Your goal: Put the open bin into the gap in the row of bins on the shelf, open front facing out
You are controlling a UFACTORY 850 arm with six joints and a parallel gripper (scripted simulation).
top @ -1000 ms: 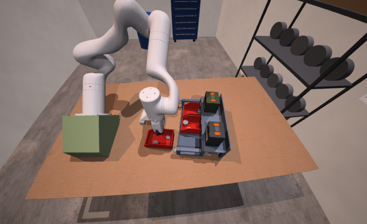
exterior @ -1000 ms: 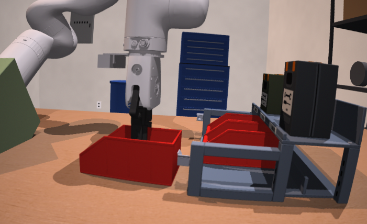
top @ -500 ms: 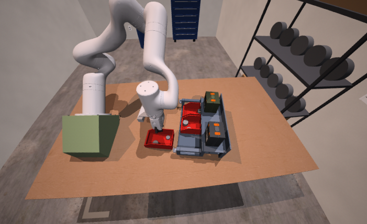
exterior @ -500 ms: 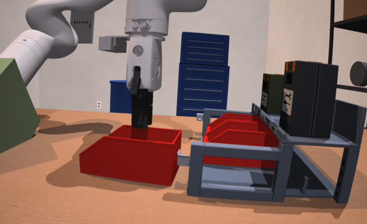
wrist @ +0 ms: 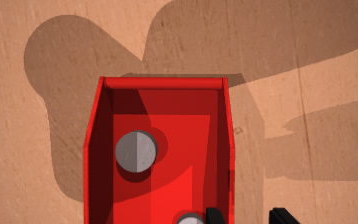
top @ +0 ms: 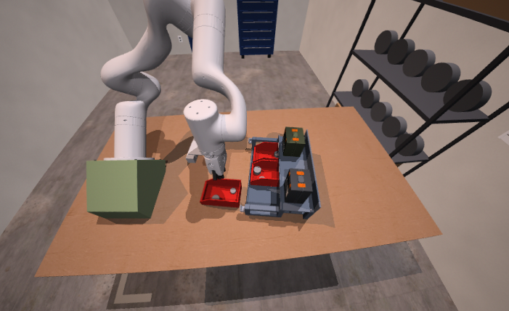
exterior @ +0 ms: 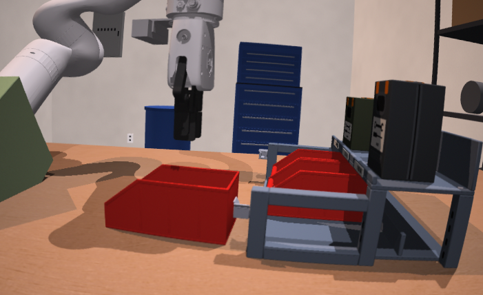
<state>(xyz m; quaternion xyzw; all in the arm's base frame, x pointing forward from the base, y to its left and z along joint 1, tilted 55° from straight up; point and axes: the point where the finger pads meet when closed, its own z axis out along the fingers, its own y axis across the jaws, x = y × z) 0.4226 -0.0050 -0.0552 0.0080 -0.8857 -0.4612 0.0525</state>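
Right now my hand is 30 mm past the grey disc, 70 mm to the left of it and 130 mm above it. From my hand the other things lie so: grey shelf 240 mm ahead, 60 mm to the left, 70 mm below.
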